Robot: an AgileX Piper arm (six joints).
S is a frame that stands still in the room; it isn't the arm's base.
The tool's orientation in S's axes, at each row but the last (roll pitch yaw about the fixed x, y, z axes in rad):
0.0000, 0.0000, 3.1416
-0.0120, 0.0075, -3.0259
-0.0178, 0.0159, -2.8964
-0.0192, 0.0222, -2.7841
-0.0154, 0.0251, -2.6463
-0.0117, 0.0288, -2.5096
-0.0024, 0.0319, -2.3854
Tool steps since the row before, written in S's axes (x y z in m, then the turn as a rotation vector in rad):
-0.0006, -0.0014, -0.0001, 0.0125, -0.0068, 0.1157
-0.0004, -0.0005, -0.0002, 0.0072, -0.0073, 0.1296
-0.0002, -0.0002, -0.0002, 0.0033, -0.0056, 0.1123
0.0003, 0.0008, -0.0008, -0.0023, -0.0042, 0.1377
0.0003, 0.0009, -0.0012, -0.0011, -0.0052, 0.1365
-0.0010, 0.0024, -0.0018, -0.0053, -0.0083, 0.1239
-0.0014, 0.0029, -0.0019, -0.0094, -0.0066, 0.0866
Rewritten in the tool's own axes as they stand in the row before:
0.0006, 0.0014, -0.0001, -0.0125, 0.0068, 0.1157
0.0005, 0.0005, -0.0002, -0.0073, 0.0065, 0.1296
0.0002, 0.0001, -0.0002, -0.0036, 0.0042, 0.1123
-0.0005, -0.0006, -0.0008, 0.0006, 0.0005, 0.1378
-0.0007, -0.0006, -0.0012, 0.0000, 0.0019, 0.1366
-0.0006, -0.0025, -0.0018, 0.0056, 0.0021, 0.1241
-0.0009, -0.0031, -0.0019, 0.0086, -0.0019, 0.0869

